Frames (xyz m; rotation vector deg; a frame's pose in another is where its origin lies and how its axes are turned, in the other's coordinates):
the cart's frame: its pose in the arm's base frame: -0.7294 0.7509 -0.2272 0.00 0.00 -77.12
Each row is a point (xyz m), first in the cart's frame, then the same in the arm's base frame.
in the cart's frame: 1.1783 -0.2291 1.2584
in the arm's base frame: -0.6901 -0.4488 1.0312
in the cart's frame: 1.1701 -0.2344 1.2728
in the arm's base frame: -0.6971 -0.4420 1.0456
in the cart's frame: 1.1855 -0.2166 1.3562
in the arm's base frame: -0.6763 -0.4531 1.1290
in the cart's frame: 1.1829 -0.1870 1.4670
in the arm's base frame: -0.6480 -0.4439 1.2398
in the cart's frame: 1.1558 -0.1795 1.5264
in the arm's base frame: -0.6467 -0.4158 1.2992
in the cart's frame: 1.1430 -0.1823 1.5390
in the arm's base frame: -0.6523 -0.4040 1.3118
